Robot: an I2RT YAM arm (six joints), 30 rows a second.
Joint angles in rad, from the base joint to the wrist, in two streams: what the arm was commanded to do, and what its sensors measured. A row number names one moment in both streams.
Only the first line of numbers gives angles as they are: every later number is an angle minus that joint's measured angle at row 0.
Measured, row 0:
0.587, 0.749, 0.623, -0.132, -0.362, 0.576
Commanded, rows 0 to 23:
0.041, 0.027, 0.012, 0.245, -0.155, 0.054
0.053, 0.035, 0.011, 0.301, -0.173, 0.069
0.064, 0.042, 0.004, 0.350, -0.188, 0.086
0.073, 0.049, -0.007, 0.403, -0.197, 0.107
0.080, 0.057, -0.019, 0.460, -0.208, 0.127
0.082, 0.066, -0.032, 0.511, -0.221, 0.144
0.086, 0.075, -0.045, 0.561, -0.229, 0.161
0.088, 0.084, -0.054, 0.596, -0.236, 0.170
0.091, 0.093, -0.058, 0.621, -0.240, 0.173
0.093, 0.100, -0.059, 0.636, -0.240, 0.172
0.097, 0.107, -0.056, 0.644, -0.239, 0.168
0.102, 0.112, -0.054, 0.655, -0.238, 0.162
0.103, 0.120, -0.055, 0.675, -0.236, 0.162
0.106, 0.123, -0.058, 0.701, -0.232, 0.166
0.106, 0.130, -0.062, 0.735, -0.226, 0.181
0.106, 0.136, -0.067, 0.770, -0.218, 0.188
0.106, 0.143, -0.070, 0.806, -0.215, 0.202
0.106, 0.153, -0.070, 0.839, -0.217, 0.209
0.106, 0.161, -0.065, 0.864, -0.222, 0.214
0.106, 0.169, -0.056, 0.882, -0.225, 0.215
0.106, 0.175, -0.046, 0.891, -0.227, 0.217
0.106, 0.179, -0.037, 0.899, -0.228, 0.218
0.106, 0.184, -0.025, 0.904, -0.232, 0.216
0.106, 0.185, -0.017, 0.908, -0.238, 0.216
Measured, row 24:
0.096, 0.175, -0.067, 0.774, -0.208, 0.201
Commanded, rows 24 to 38:
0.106, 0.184, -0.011, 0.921, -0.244, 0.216
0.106, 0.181, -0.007, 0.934, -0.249, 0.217
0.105, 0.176, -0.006, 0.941, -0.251, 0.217
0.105, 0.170, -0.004, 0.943, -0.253, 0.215
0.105, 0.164, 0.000, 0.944, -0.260, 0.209
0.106, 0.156, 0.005, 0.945, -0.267, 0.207
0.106, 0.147, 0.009, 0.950, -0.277, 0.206
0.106, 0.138, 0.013, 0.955, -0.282, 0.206
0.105, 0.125, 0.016, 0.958, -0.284, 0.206
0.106, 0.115, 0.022, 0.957, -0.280, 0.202
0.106, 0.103, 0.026, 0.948, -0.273, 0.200
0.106, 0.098, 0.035, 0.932, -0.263, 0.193
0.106, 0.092, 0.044, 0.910, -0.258, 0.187
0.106, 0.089, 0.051, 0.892, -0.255, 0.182
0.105, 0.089, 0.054, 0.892, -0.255, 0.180
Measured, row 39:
0.098, 0.112, -0.007, 0.873, -0.252, 0.205
